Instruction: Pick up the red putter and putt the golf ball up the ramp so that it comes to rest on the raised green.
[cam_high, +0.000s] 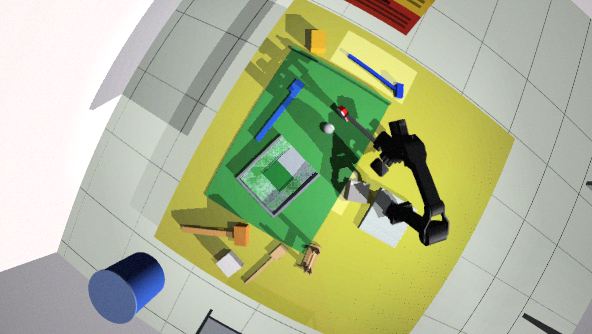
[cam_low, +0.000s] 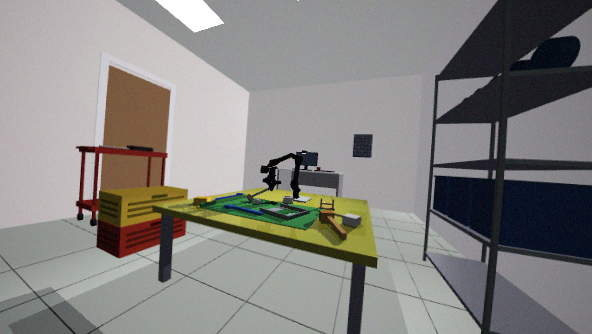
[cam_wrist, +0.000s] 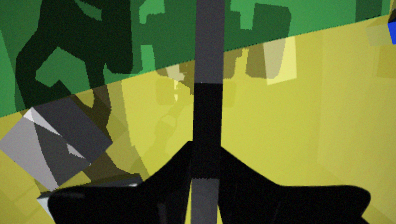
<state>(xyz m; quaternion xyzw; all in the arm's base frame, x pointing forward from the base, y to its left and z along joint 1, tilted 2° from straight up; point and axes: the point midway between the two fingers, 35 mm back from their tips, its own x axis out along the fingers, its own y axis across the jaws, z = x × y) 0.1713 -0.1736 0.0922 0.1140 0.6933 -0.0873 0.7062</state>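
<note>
My gripper tip is now 120 mm short of the red putter, 30 mm to the left of it and 10 mm above it. Also, from my gripper tip: blue putter (300 mm to the right, 170 mm ahead, 60 mm below); then green mat (310 mm ahead, 140 mm to the left, 70 mm below); then white golf ball (240 mm ahead, 50 mm below, 20 mm to the left).
</note>
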